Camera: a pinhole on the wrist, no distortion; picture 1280 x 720 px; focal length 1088.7 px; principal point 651.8 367.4 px. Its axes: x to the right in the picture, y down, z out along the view. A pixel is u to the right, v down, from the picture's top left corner.
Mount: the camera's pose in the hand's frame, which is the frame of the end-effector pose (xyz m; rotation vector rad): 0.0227 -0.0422 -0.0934 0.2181 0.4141 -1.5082
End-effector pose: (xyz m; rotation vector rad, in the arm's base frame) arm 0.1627 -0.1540 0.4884 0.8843 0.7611 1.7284
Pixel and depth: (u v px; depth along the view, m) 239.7 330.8 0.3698
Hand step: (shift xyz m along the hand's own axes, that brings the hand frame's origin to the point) 0.0566 -0.0588 0.3004
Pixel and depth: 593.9 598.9 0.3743
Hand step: 0.1498 -0.1653 0.2465
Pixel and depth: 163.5 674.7 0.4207
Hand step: 0.1928 -0.0260 0.3510
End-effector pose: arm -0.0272 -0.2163 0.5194 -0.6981 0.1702 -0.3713
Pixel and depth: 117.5 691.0 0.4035
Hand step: 0.1916 -0.0106 0.3389
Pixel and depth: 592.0 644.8 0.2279
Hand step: 0.1096 -0.1162 0.1126
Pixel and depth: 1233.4 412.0 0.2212
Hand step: 0.0616 -0.2366 0.0605
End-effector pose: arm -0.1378 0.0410 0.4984 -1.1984 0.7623 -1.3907
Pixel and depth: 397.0 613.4 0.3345
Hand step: 0.1400 -0.0964 0.2338
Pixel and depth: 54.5 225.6 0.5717
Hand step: 0.0193 0.0180 0.5601
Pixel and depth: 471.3 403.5 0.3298
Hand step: 0.0756 -0.1201 0.2275
